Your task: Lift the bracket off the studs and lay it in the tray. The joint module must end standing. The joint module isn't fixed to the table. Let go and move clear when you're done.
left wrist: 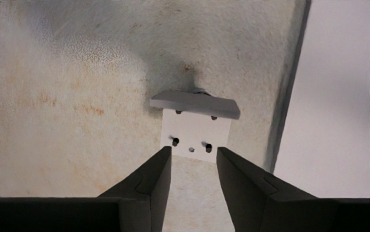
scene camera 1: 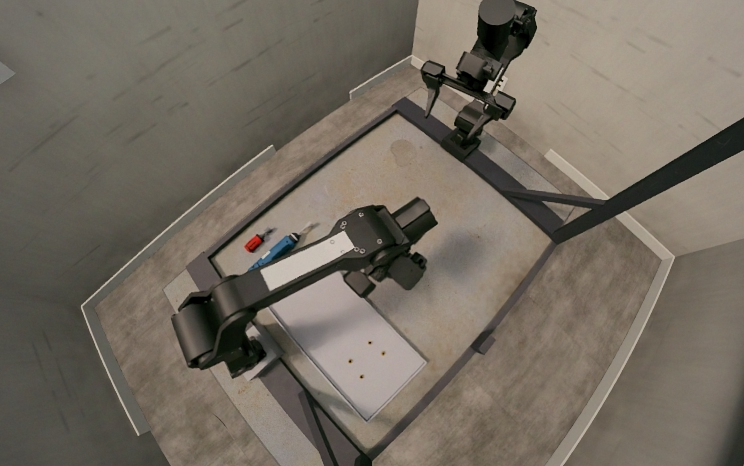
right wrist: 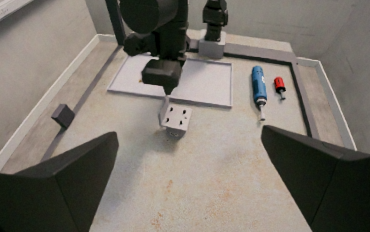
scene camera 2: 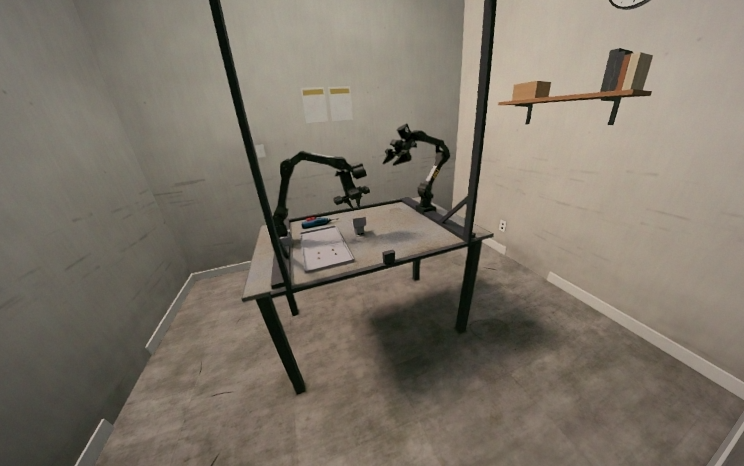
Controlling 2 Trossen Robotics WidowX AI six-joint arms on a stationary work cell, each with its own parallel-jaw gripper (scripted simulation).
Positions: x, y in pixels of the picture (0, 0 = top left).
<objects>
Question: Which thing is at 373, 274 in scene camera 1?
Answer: My left gripper.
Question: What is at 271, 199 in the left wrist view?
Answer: My left gripper.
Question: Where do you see a white L-shaped bracket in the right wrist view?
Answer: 177, 115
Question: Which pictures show the flat white tray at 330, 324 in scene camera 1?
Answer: The left wrist view, scene camera 1, the right wrist view and scene camera 2: all of them.
</objects>
